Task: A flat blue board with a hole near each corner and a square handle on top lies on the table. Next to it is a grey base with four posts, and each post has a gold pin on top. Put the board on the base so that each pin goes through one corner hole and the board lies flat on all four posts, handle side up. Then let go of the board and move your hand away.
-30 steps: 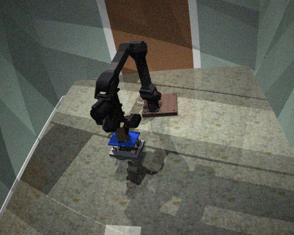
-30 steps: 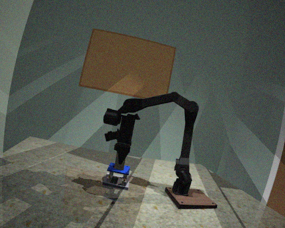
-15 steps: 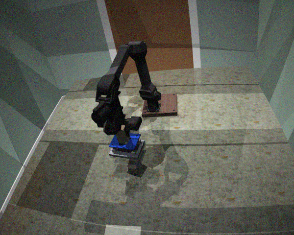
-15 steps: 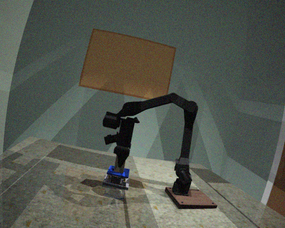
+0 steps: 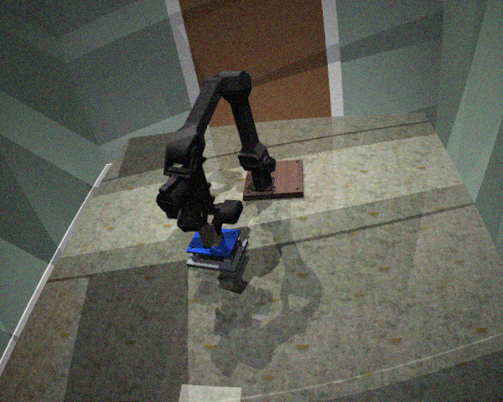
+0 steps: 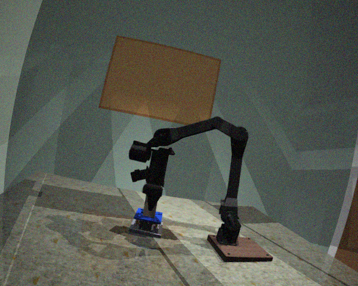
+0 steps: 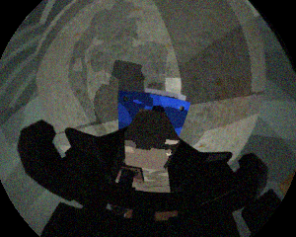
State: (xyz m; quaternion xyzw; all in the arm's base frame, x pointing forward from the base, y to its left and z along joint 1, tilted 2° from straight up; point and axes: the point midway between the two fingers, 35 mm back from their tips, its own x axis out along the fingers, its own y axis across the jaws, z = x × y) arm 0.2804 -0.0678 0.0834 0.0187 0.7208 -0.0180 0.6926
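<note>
My gripper tip is now 70 mm above the grey base. The rest, counted from my gripper tip: blue board: 10 mm below.
</note>
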